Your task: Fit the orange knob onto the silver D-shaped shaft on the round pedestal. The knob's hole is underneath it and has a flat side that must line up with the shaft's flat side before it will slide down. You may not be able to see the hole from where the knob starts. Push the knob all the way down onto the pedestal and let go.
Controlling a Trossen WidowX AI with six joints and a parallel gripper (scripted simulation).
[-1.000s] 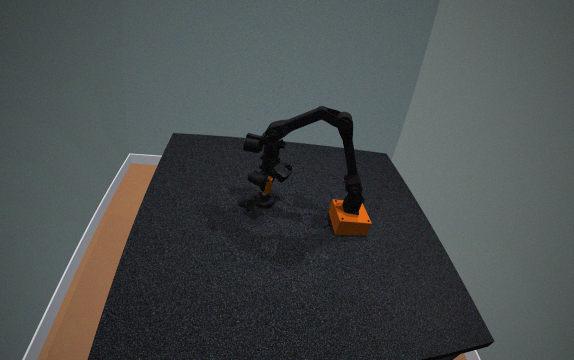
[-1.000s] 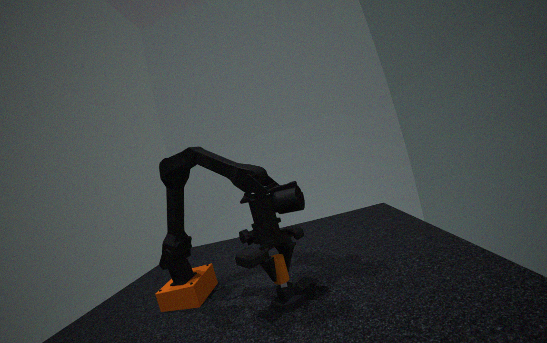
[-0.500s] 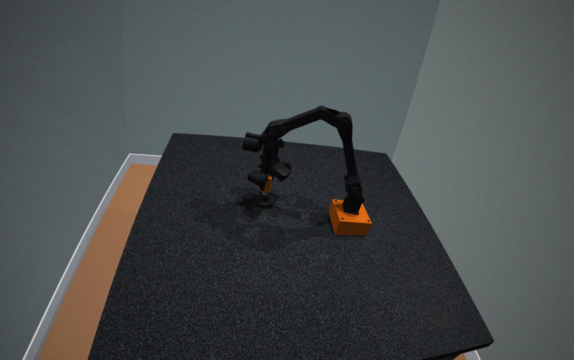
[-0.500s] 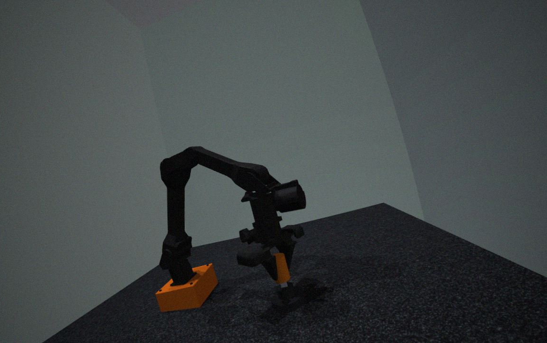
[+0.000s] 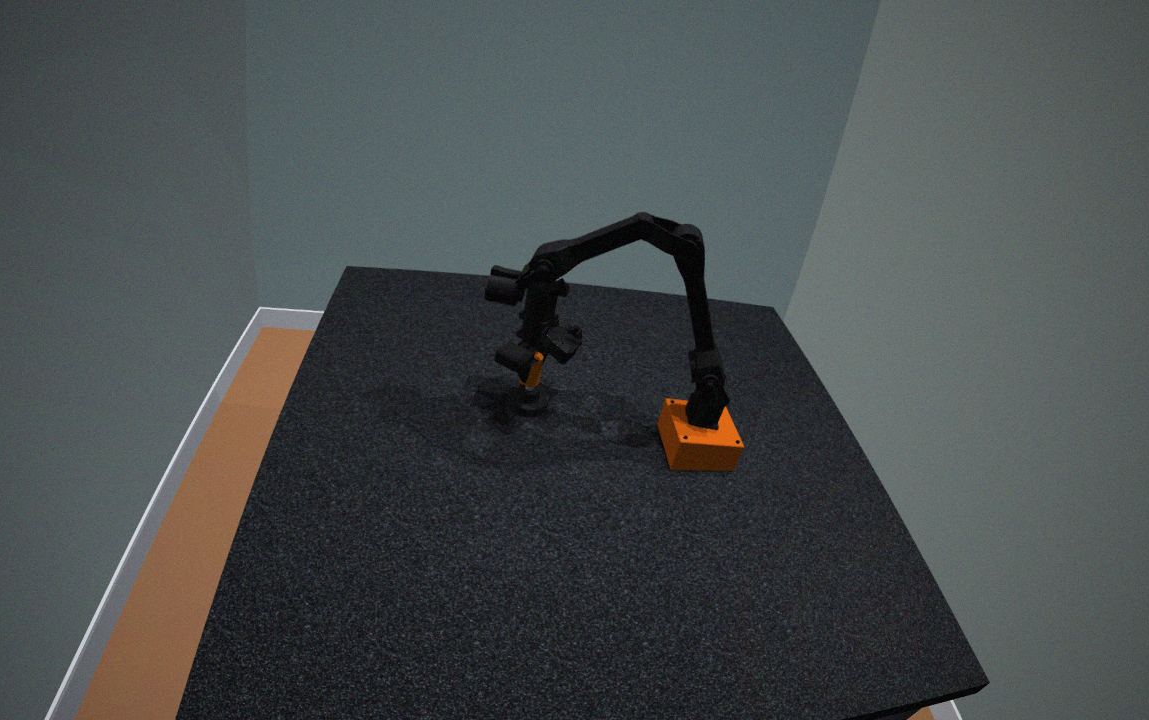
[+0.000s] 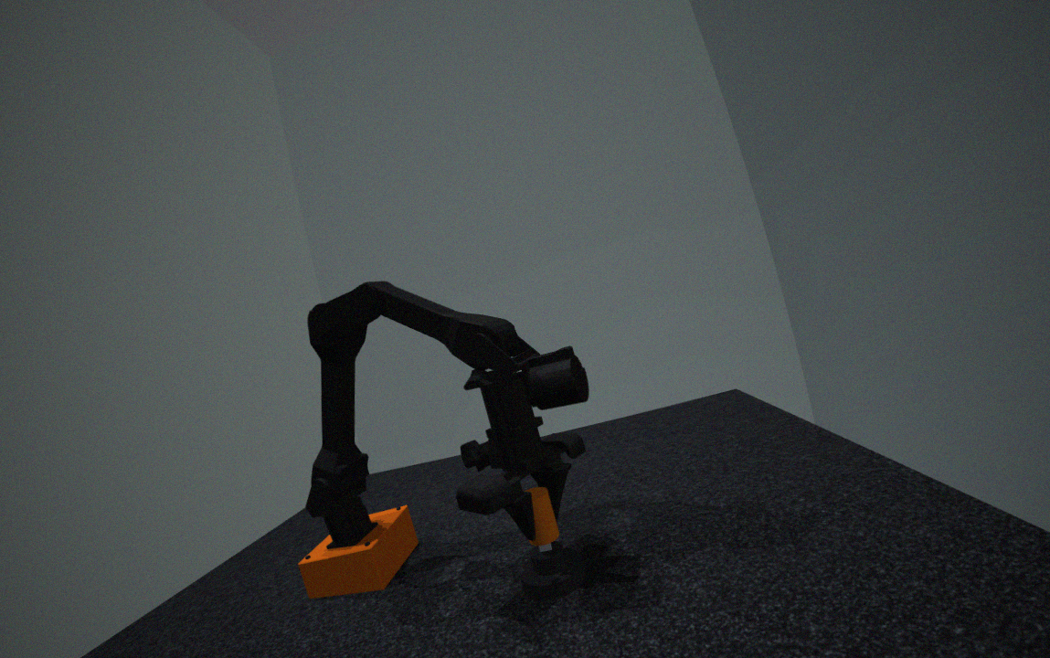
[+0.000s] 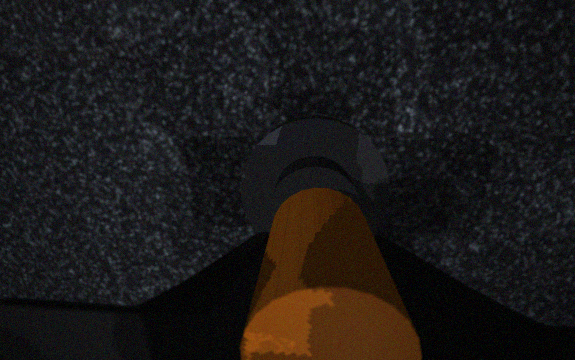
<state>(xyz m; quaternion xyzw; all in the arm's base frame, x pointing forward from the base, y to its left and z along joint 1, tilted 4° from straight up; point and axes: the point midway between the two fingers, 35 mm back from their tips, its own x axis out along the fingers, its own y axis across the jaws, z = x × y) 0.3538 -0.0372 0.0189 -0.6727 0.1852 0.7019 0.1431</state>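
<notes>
The dark round pedestal lies 40 mm below my gripper tip. Round my gripper tip: orange knob 30 mm above.
</notes>
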